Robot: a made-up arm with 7 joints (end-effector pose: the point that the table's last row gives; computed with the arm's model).
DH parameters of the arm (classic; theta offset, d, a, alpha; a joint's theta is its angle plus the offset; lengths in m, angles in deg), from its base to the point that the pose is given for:
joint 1: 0 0.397 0 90
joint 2: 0 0.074 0 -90
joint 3: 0 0.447 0.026 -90
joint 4: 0 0.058 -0.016 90
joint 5: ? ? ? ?
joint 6: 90 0.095 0.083 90
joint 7: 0 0.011 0 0
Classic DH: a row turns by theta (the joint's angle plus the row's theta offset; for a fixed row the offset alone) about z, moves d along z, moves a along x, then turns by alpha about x.
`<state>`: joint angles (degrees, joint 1 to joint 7).
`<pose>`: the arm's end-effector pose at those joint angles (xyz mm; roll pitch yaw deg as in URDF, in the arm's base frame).
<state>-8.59 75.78 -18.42 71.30 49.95 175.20 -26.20</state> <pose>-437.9 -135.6 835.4 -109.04 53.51 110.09</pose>
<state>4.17 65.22 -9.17 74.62 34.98 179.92 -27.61</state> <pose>-304.9 -177.4 913.1 -85.12 49.91 130.07</pose>
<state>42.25 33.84 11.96 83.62 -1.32 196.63 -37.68</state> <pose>37.8 -18.1 994.8 -36.03 47.26 -178.40</pose>
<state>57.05 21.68 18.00 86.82 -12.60 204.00 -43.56</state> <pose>81.4 118.3 969.1 -23.45 47.19 -157.12</pose>
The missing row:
joint 5: 0 0.405 0 90
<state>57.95 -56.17 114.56 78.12 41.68 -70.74 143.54</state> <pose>-157.5 367.1 825.8 125.25 49.06 69.04</pose>
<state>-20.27 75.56 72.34 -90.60 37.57 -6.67 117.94</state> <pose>-664.2 -303.1 390.7 -160.77 -69.51 121.63</pose>
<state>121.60 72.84 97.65 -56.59 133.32 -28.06 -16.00</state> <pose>762.6 -380.9 505.9 -147.25 -0.31 29.25</pose>
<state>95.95 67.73 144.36 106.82 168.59 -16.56 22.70</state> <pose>-34.3 -505.8 66.8 -37.97 69.93 -114.53</pose>
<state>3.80 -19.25 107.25 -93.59 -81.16 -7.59 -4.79</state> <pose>242.7 -497.3 652.6 -98.38 5.48 -62.70</pose>
